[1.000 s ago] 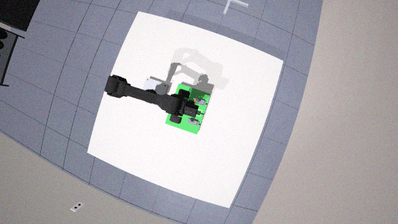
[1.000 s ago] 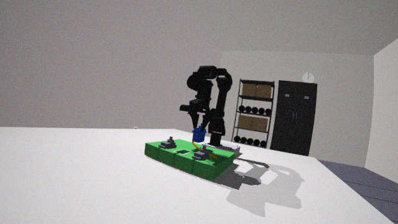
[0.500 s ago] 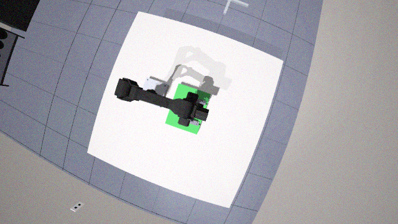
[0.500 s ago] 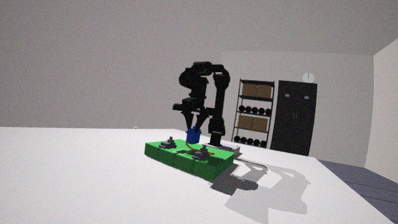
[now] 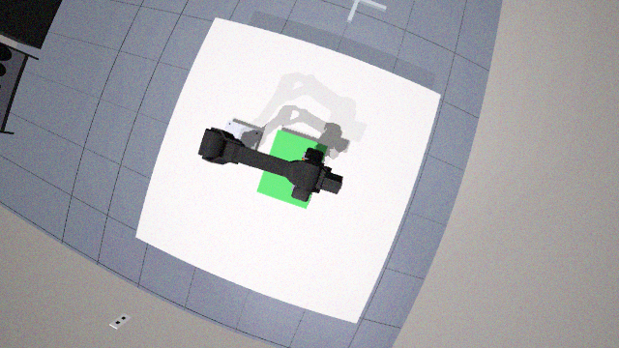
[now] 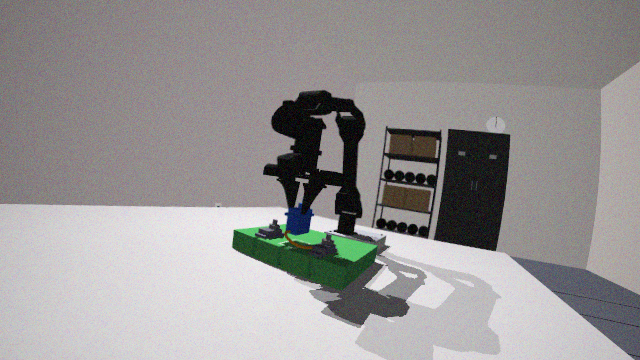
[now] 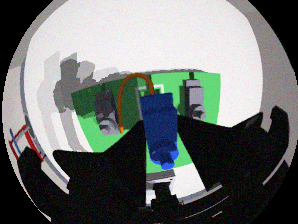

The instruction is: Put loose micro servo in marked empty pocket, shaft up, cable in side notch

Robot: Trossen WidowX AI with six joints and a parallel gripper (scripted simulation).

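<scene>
My gripper tip is now 120 mm past the green deck, 100 mm above it and 20 mm to the left of it.
</scene>
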